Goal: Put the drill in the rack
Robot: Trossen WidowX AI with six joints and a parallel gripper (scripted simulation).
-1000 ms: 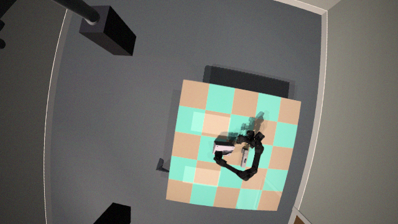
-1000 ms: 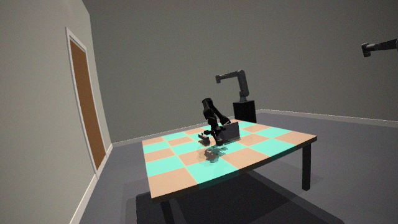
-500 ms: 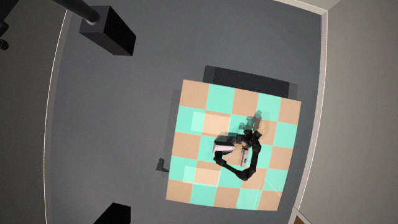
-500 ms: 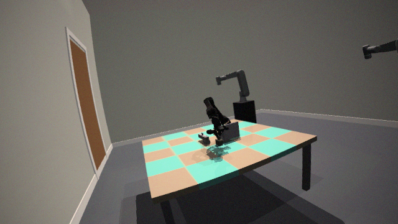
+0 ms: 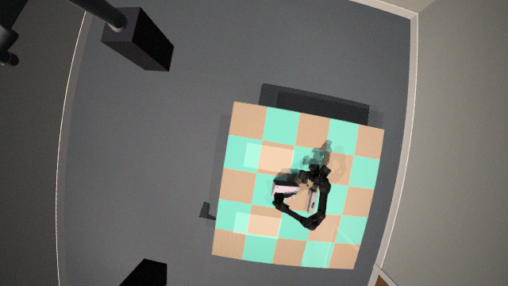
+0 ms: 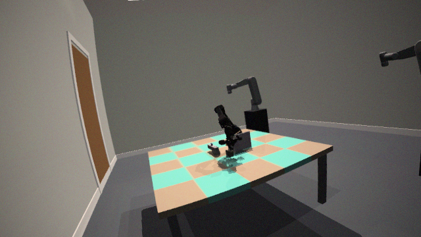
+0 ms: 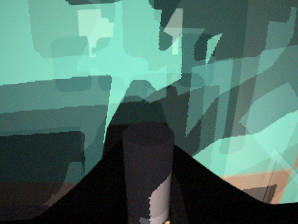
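The drill lies 40 mm to the right of my gripper tip and 30 mm above it. The rest, counted from my gripper tip: light grey fixture (220 mm to the right, 70 mm ahead, 10 mm below); dark rack (50 mm to the right, 30 mm below); dark key piece (240 mm to the right, 70 mm ahead).
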